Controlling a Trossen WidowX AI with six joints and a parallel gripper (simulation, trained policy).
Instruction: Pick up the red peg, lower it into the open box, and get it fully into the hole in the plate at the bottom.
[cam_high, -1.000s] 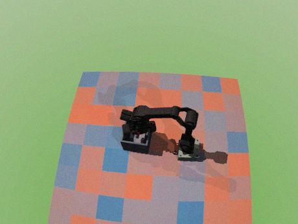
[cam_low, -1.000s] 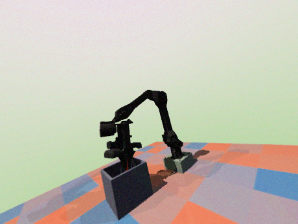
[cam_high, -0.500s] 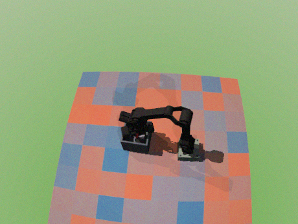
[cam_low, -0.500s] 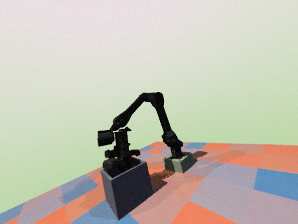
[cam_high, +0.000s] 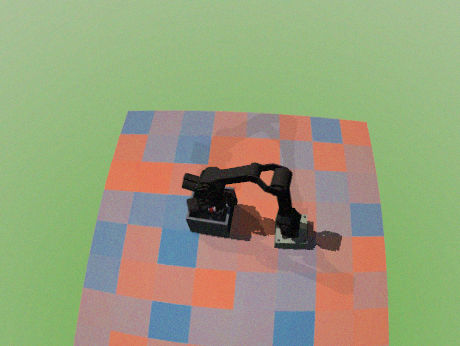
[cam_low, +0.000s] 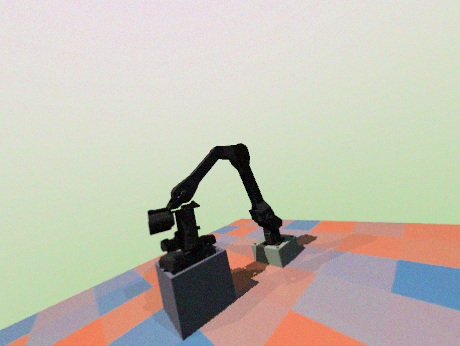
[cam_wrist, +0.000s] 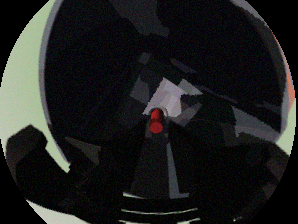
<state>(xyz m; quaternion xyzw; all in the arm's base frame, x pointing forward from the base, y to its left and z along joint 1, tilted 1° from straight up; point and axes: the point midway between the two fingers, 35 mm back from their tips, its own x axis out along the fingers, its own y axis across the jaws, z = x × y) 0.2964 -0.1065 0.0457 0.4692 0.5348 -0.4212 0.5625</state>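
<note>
My gripper tip is now 2 cm above the red peg. Also, from my gripper tip: pale grey plate 1 cm to the right, 2 cm below.
</note>
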